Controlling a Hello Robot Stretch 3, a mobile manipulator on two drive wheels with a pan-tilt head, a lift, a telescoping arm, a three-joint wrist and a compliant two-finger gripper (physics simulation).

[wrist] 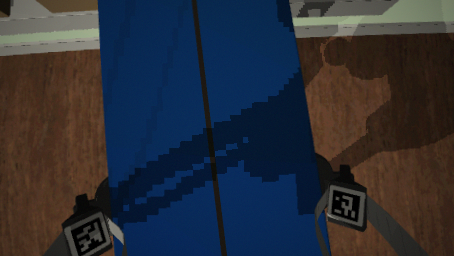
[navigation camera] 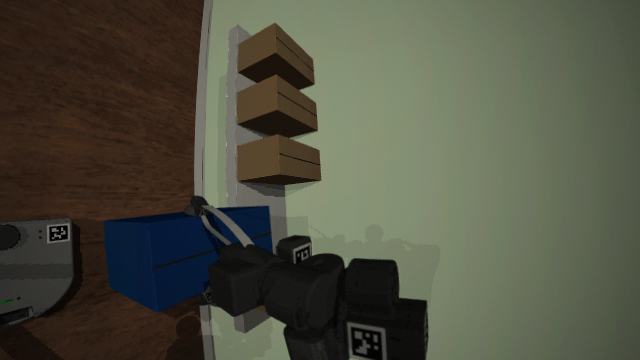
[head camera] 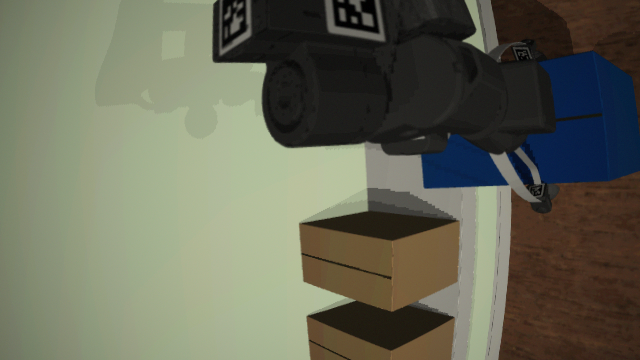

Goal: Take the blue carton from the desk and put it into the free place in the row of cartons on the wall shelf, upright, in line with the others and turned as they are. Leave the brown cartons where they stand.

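Places are measured from the robot's base along level axes (x ahead, y left, z up), in metres.
Where they show: gripper, fingertip midpoint: (wrist: pixel 219 183) (navigation camera: pixel 194 249); robot's base, origin of the base link: (navigation camera: pixel 3 235).
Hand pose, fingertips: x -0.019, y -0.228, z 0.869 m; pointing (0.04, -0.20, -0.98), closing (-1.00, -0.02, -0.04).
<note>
Each offset is from my fingertips to the top centre of the thing. Level surfaces: height alone.
The blue carton {0.003 m ahead, 0.031 m right, 0.048 m up} (head camera: pixel 575 150) (navigation camera: pixel 132 255) (wrist: pixel 160 75) is between the two fingers of my gripper (head camera: pixel 534 124) (navigation camera: pixel 202 251) (wrist: pixel 219 183), which is shut on its sides. Its dark line runs lengthwise towards the wall. Its far end overlaps the grey wall shelf (head camera: pixel 390 165) (navigation camera: pixel 232 150) in the head and navigation views; whether it touches the shelf is hidden. Brown cartons {0.205 m ahead, 0.403 m right, 0.021 m down} (head camera: pixel 425 265) (navigation camera: pixel 257 160) stand in a row on the shelf beside the free place. Beyond it, a sliver of brown {0.200 m back, 0.391 m right, 0.021 m down} (navigation camera: pixel 261 309) shows under my wrist; the rest is hidden.
Two more brown cartons {0.402 m ahead, 0.408 m right, 0.021 m down} (navigation camera: pixel 257 105) {0.603 m ahead, 0.414 m right, 0.021 m down} (navigation camera: pixel 257 52) stand farther along the row. The green wall (head camera: pixel 150 225) (navigation camera: pixel 450 125) is behind the shelf. The wooden floor {0.868 m down} (head camera: pixel 575 275) (navigation camera: pixel 100 125) lies below, with my grey base (navigation camera: pixel 35 270) on it. My arm hides part of the shelf.
</note>
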